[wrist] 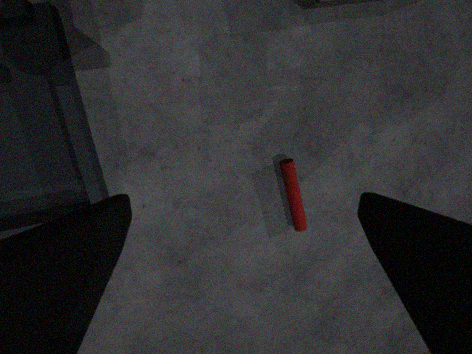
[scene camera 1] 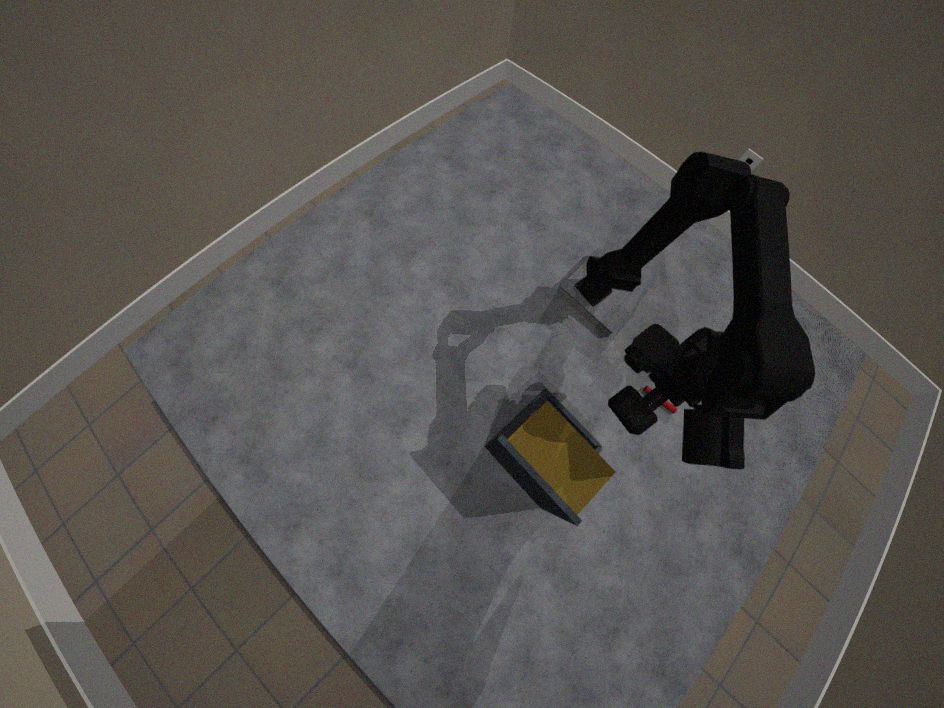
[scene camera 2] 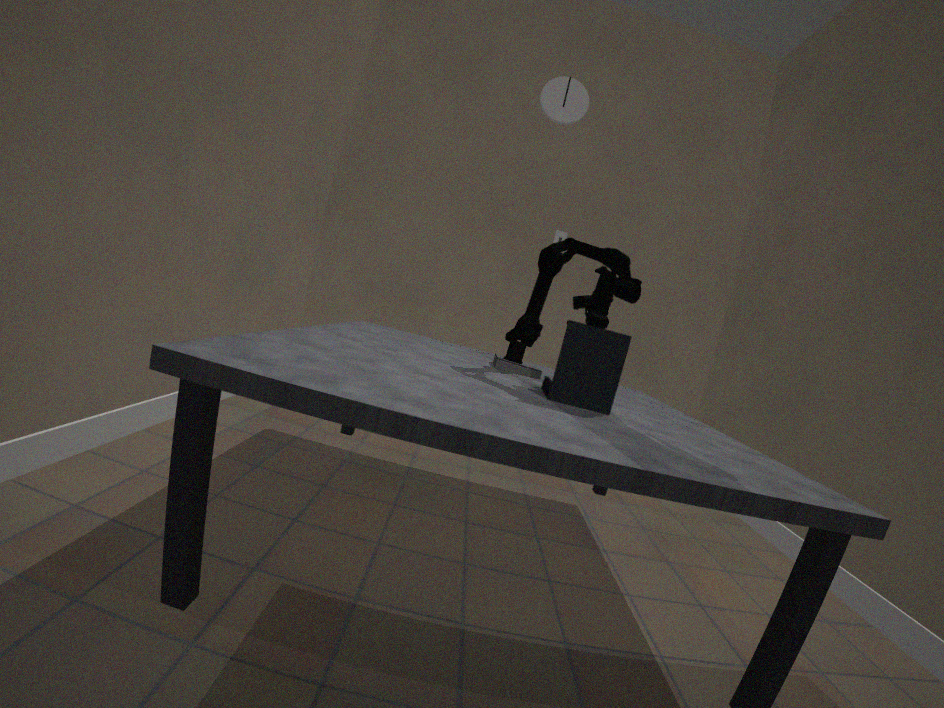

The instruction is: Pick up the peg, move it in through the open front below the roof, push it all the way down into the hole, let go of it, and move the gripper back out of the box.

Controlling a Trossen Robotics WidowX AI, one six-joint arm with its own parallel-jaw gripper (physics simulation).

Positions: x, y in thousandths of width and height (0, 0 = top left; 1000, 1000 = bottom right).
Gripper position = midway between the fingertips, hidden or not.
Note:
My gripper (scene camera 1: 686, 542) is open and holds nothing. Also in view: a red peg (wrist: 609, 470). Also in view: a box (scene camera 1: 533, 638).
My gripper also shows in the wrist view (wrist: 522, 578) and in scene camera 2 (scene camera 2: 622, 481). The box shows as well in the wrist view (wrist: 122, 484) and in scene camera 2 (scene camera 2: 627, 509). Scene camera 2 does not show the red peg, which is hidden by the box.

